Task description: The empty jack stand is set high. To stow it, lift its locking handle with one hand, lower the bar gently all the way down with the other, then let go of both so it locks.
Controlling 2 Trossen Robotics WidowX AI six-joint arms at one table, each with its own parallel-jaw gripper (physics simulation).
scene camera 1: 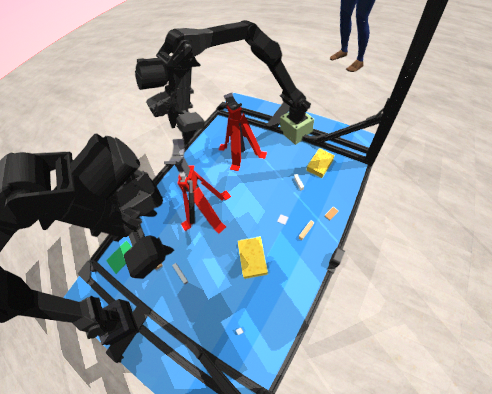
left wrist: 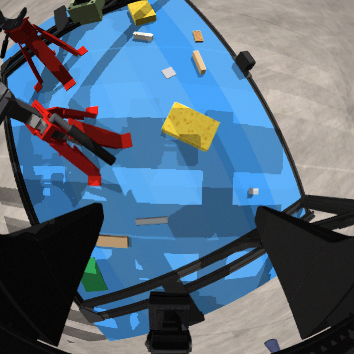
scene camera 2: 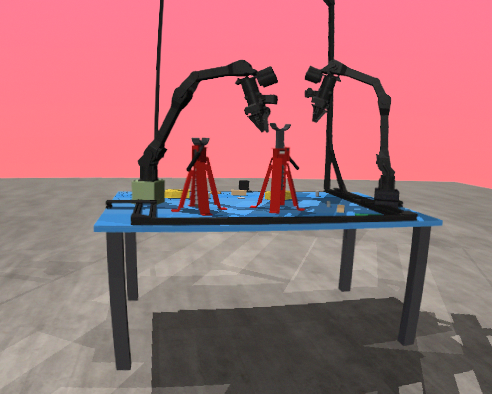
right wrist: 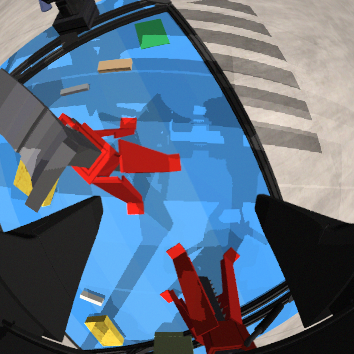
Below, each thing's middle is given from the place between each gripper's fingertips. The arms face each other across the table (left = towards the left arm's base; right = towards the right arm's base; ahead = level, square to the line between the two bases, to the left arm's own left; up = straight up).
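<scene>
Counted from my right hand, the green block point(right wrist: 150, 33) is slightly ahead, while it is also well below that hand and a long way to the left of it.
From my left hand, the block is a long way ahead and just as far below, that is, far below it, and a good bit to the left of it.
</scene>
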